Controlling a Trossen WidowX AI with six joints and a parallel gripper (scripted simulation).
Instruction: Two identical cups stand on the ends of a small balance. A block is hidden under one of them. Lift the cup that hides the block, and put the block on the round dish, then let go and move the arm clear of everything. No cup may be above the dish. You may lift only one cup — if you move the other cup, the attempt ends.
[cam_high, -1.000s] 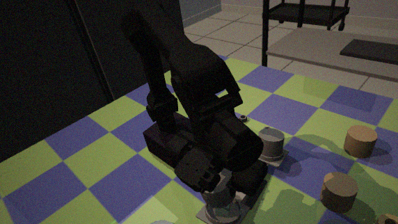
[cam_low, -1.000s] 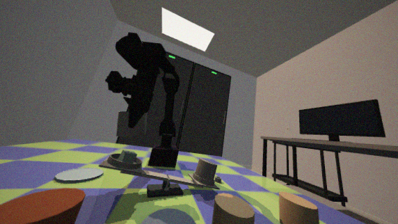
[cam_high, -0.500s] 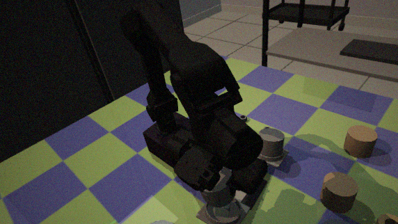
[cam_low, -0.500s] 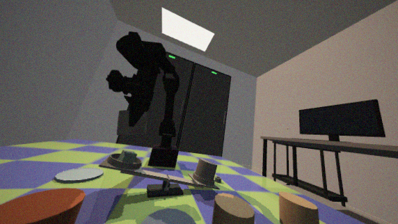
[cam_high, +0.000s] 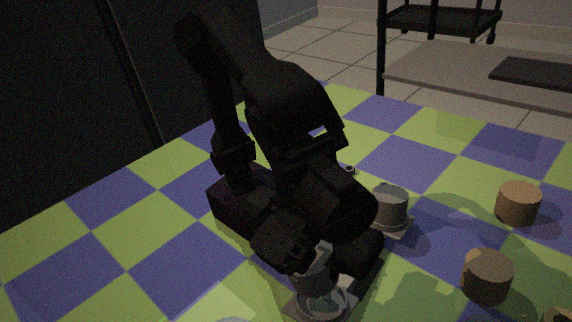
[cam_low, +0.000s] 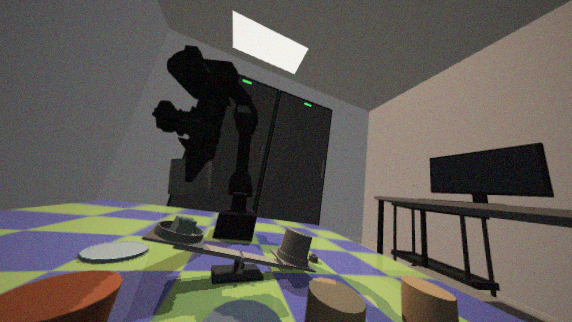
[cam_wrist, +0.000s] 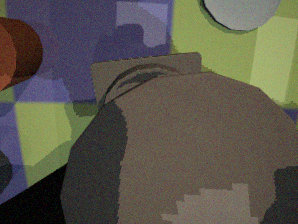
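My gripper tip is 80 mm past the round dish, 130 mm to the left of it and 170 mm above it. Also, from my gripper tip: orange-red cylinder 170 mm ahead, 20 mm to the right, 130 mm below; cup 10 mm ahead, 20 mm to the right, 10 mm above.
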